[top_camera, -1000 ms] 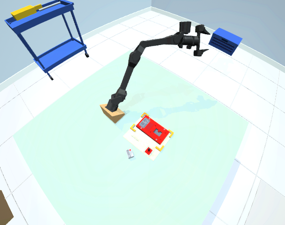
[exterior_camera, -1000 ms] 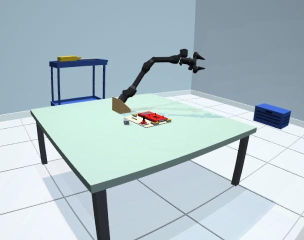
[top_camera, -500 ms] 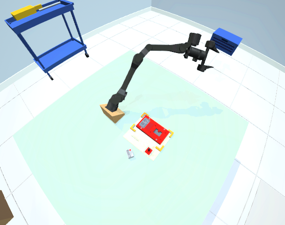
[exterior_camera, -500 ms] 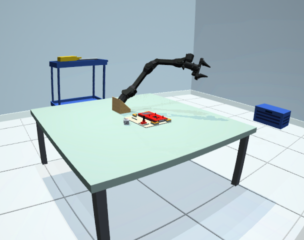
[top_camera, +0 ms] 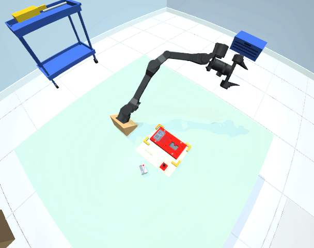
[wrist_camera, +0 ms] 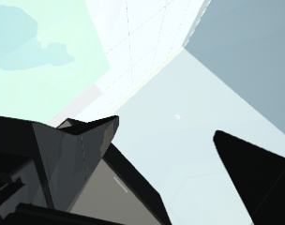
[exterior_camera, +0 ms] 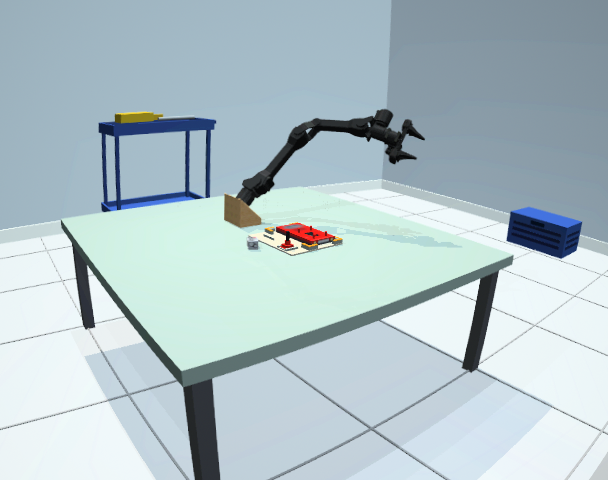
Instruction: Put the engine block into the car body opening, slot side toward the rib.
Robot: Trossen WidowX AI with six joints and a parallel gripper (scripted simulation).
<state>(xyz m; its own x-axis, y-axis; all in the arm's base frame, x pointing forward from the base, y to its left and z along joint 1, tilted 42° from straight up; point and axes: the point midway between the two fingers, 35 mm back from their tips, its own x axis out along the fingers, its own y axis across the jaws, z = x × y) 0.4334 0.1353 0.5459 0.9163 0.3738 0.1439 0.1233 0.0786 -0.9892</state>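
My gripper tip is now 230 mm past the engine block, 640 mm to the left of it and 320 mm above it.
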